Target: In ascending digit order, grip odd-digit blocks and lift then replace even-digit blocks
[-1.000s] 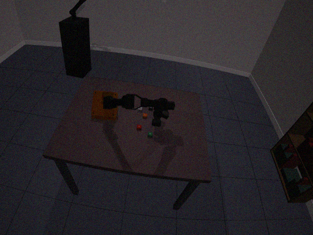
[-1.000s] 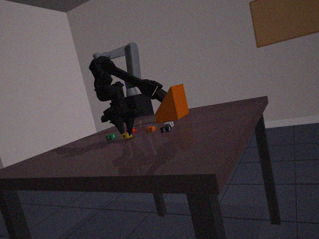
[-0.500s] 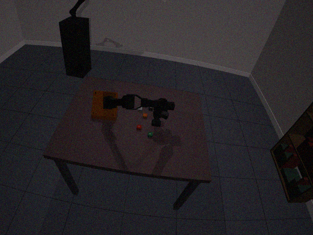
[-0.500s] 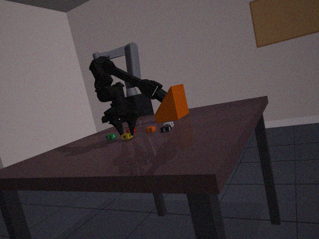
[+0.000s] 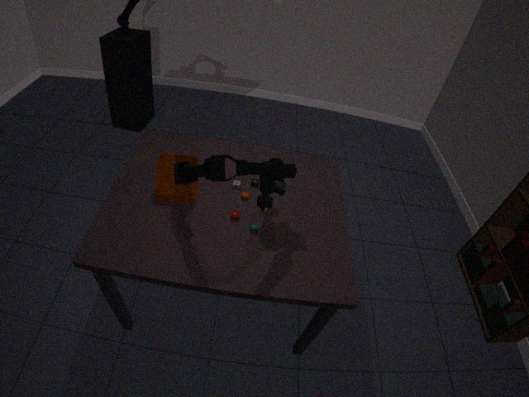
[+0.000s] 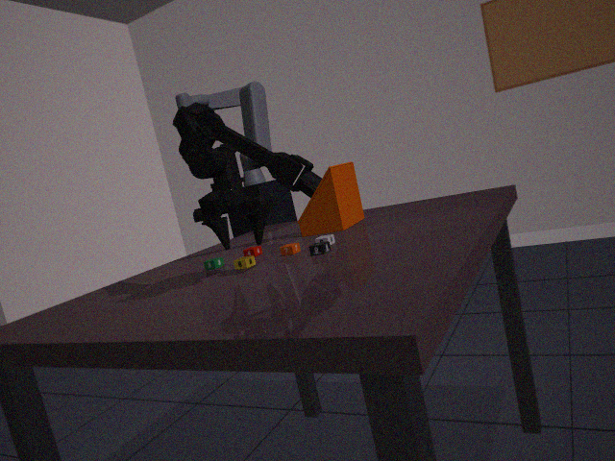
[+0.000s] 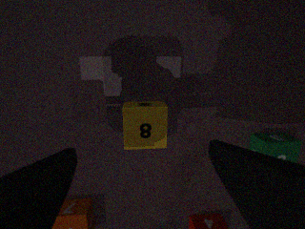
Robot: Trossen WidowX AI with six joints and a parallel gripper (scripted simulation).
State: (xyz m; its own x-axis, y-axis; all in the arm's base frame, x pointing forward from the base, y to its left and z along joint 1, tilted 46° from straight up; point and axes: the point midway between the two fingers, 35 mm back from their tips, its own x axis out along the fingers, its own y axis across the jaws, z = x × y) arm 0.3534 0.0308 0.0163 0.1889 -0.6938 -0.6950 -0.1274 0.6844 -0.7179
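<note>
Now: gripper tip 10 mm short of the yellow block and 30 mm above it. The rest, counted from my gripper tip: red block: 100 mm behind, 80 mm to the right, 30 mm below; orange block: 90 mm behind, 50 mm to the left, 30 mm below; green block: 10 mm behind, 120 mm to the right, 30 mm below.
</note>
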